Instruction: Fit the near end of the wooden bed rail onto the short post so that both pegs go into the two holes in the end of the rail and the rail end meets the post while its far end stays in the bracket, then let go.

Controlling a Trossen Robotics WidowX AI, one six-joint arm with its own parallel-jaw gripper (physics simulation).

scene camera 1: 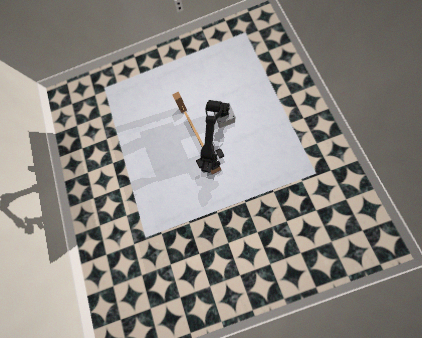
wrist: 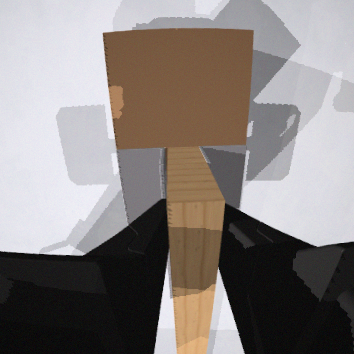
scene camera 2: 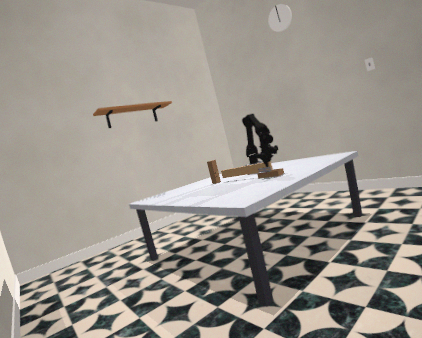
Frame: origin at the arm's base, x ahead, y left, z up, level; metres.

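Seen in the pictures: gripper, between the fingertips: (wrist: 187, 206) (scene camera 2: 268, 166); arm's base, origin of its link: (scene camera 1: 223, 112) (scene camera 2: 254, 162).
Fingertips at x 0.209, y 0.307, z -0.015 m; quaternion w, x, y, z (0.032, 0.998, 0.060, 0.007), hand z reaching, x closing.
Note:
Pixels of each thing's top centre, then the offset from my fingertips to it. "pt": a spot on its surface instead. Level surfaces: height alone.
- wooden rail, centre of its top: (scene camera 2: 243, 165) (scene camera 1: 197, 135) 0.027 m ahead, 0.195 m right, 0.033 m up
- upright post, a spot on its surface: (scene camera 2: 213, 172) pt 0.092 m ahead, 0.474 m right, 0.024 m up
- brown block, centre of its top: (wrist: 182, 174) (scene camera 2: 269, 170) (scene camera 1: 211, 161) 0.002 m back, 0.005 m left, 0.029 m down
- white table, height of its surface: 0.064 m down
The wooden rail (scene camera 1: 192, 126) (scene camera 2: 242, 171) (wrist: 194, 250) runs from beside the upright post (scene camera 1: 180, 103) (scene camera 2: 213, 172) to the bracket. In scene camera 2 a narrow gap shows between rail end and post. The pegs and holes do not show. The bracket is a brown block (scene camera 1: 215, 170) (scene camera 2: 271, 173) (wrist: 175, 90) with two grey side plates (wrist: 141, 180); in the wrist view the rail's far end lies between these plates, against or close to the block. My gripper (scene camera 1: 208, 166) (scene camera 2: 268, 164) (wrist: 187, 206) is shut on the rail near the bracket, one black finger on each side.
The white table (scene camera 1: 260, 130) (scene camera 2: 187, 200) carries the parts. The arm's grey base (scene camera 1: 227, 119) stands on it, to the right of the rail in scene camera 1. The black arm bends over the bracket end. Shadows fall across the table. A wooden shelf (scene camera 2: 132, 108) hangs on the wall.

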